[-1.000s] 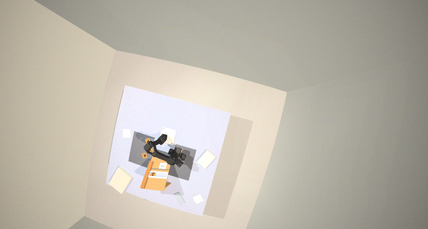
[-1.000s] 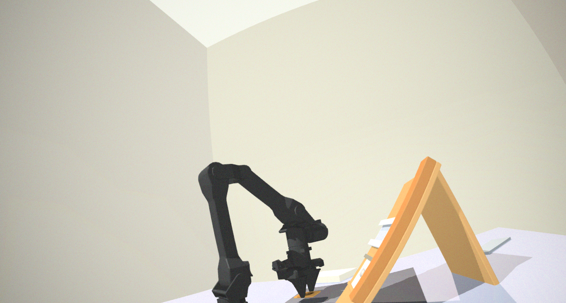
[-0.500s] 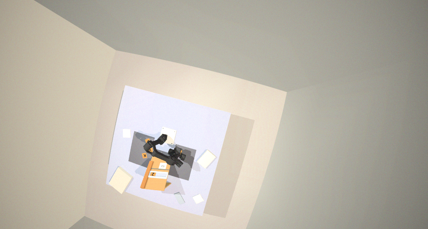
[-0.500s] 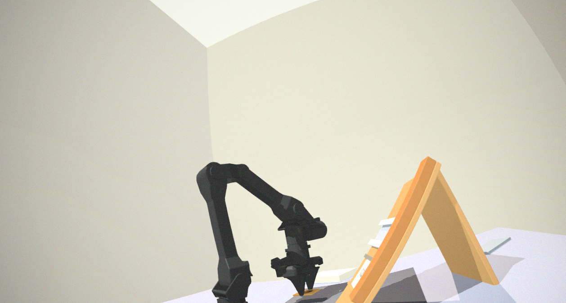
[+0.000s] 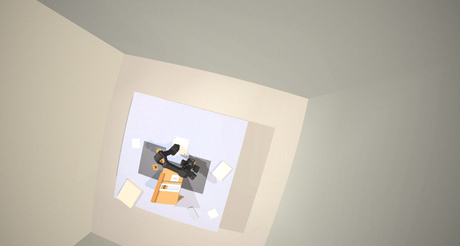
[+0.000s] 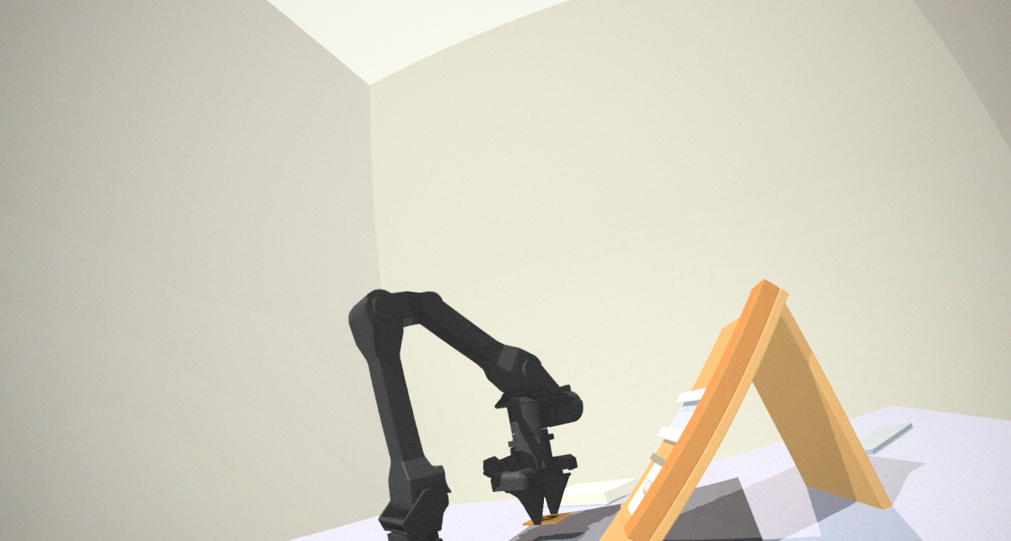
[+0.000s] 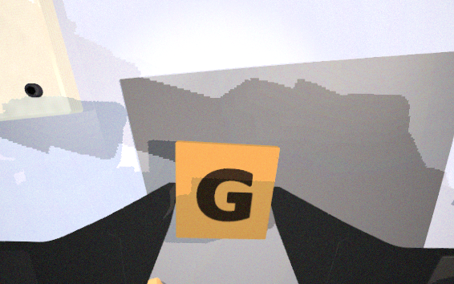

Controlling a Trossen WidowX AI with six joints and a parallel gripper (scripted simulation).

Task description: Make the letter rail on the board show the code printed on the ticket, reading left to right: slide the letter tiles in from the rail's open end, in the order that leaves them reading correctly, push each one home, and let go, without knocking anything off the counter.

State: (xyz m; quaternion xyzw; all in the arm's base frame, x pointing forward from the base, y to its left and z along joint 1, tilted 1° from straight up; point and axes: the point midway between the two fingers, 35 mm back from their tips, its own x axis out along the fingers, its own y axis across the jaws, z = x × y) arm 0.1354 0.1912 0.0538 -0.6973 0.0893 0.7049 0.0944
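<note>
The white ticket lies 170 mm ahead of my gripper tip, 150 mm to the right of it and 50 mm above it. Also, from my gripper tip: grey slab 580 mm ahead, 70 mm to the left, 30 mm below; then grey mat 70 mm ahead, 200 mm to the right, 30 mm below.
</note>
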